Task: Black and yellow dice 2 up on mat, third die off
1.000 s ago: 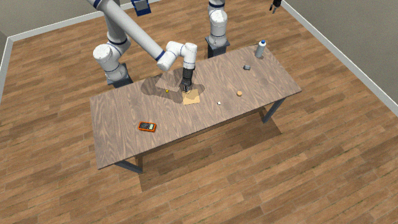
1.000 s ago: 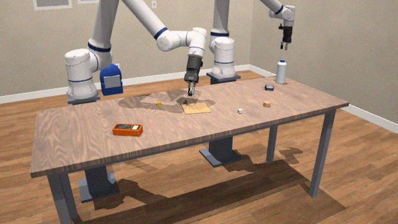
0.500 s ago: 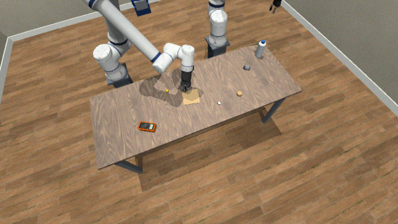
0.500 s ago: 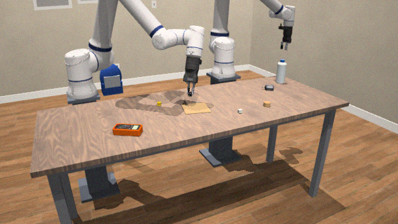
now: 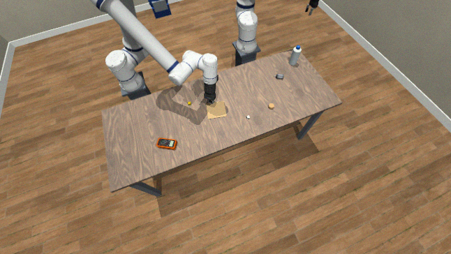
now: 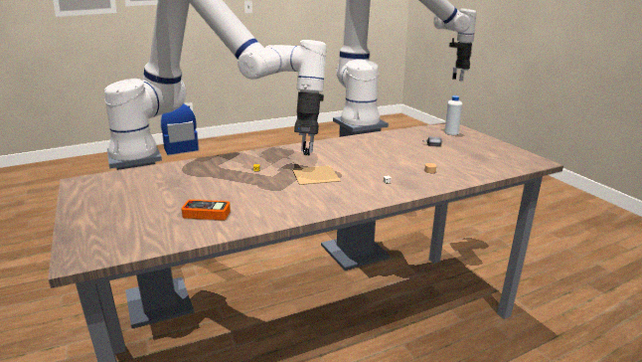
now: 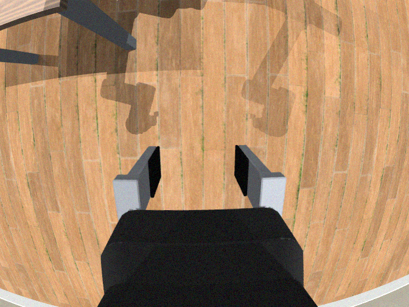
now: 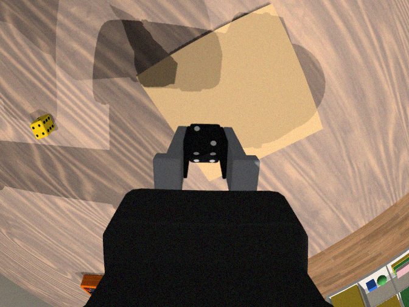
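Note:
Right now my right hand is 2 cm above the black die. From my right hand the other things lie so: tan mat (3 cm ahead, 2 cm to the left, 10 cm below); then white die (19 cm ahead, 21 cm to the left, 9 cm below); then yellow die (11 cm behind, 15 cm to the right, 9 cm below).

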